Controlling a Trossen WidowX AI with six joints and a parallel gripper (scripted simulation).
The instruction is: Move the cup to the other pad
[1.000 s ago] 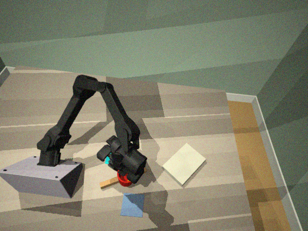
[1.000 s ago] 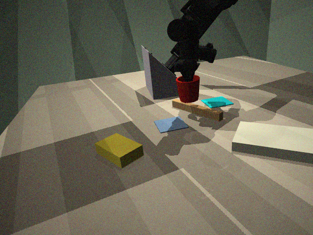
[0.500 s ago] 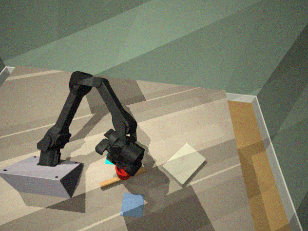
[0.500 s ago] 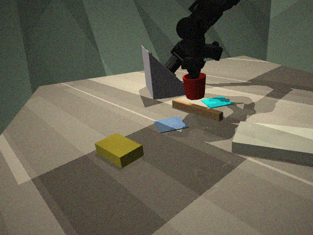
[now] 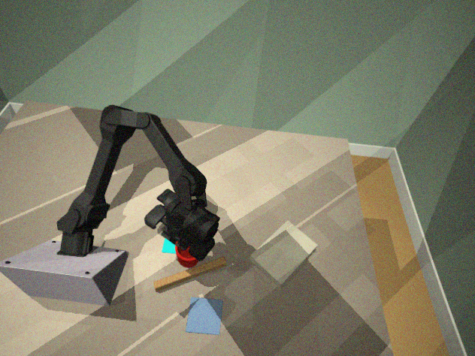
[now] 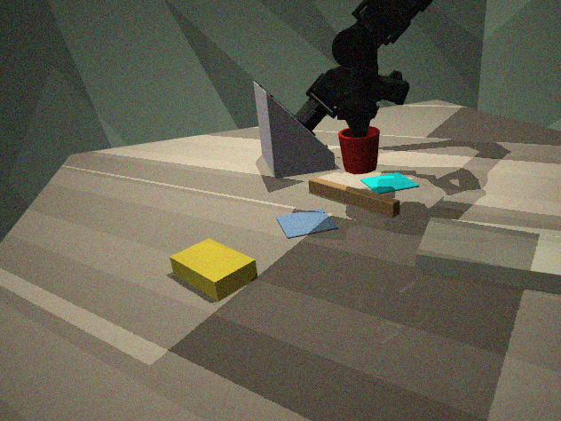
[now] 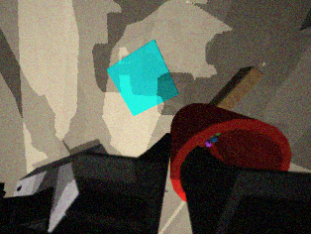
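My gripper tip is 2 cm past the cyan pad, 7 cm to the right of it and 10 cm above it. Round my gripper tip: wooden bar (3 cm ahead, 4 cm to the right, 9 cm below); then red cup (3 cm ahead, 2 cm to the right); then blue pad (8 cm ahead, 15 cm to the right, 10 cm below).
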